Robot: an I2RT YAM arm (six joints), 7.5 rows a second.
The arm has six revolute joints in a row. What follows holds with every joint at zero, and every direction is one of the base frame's.
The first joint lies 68 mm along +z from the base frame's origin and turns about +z.
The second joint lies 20 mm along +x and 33.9 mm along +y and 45.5 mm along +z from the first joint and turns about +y.
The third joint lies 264 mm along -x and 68.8 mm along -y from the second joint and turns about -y.
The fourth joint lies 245 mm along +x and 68.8 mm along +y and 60 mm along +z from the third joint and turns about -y.
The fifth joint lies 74 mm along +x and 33.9 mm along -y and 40.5 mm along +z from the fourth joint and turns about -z.
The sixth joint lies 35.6 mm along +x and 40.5 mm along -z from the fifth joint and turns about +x.
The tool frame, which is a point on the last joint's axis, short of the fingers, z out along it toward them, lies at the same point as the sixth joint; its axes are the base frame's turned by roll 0, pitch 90 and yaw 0 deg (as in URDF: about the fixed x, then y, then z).
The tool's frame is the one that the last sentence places.
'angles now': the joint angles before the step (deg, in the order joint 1, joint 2, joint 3, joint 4, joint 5, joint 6). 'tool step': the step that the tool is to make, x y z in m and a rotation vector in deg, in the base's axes. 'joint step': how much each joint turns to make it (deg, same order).
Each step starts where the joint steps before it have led.
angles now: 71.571, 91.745, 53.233, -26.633, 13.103, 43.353
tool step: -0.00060, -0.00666, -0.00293, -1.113, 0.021, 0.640
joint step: -0.307, -0.853, -1.445, -0.238, -0.087, -1.027
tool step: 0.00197, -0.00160, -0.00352, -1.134, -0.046, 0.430
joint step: -0.459, 0.436, -0.283, -0.112, 0.022, -1.005
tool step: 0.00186, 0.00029, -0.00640, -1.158, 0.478, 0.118
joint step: -0.349, 1.225, -0.132, 0.199, -0.241, -0.416
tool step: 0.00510, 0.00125, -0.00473, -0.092, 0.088, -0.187
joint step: -0.875, 1.158, 0.022, 1.158, -0.306, -0.634
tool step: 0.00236, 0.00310, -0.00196, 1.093, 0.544, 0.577
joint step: -0.349, 0.722, 0.134, 1.528, -1.180, -0.524
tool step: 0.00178, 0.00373, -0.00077, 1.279, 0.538, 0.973
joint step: -0.218, 0.611, 0.284, 1.464, -1.355, -0.721
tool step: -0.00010, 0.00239, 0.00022, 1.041, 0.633, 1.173
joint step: 0.022, 0.176, 0.109, 0.918, -1.355, -0.655
